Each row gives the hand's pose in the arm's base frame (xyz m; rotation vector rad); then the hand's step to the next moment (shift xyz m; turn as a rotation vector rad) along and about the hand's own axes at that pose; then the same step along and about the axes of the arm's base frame.
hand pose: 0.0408 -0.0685 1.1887 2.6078 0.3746 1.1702
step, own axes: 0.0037 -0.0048 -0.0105 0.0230 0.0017 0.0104
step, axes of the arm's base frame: -0.0062 0.0071 0.0077 0.0229 0.0048 0.0097
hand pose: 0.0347 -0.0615 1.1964 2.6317 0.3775 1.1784
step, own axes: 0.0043 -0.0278 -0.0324 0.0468 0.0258 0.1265
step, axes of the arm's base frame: -0.0255 0.0309 0.0153 0.1290 -0.0224 -0.0416
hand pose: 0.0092 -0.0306 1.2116 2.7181 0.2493 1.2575
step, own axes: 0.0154 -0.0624 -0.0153 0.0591 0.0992 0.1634
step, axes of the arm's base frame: -0.0076 0.0650 0.0093 0.1718 -0.0935 -0.0420
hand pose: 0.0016 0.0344 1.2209 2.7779 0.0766 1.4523
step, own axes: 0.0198 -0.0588 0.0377 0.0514 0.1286 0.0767
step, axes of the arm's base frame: 0.0398 0.0603 -0.0069 0.0974 -0.1247 0.0020
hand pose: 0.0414 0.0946 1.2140 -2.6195 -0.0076 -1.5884
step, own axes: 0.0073 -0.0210 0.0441 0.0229 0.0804 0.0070
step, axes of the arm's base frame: 0.0415 0.0237 -0.0125 0.0204 -0.0805 0.0119
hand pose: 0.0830 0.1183 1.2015 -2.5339 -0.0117 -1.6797
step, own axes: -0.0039 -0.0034 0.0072 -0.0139 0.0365 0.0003
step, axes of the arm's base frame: 0.0049 0.0042 -0.0061 -0.0029 -0.0356 -0.0158
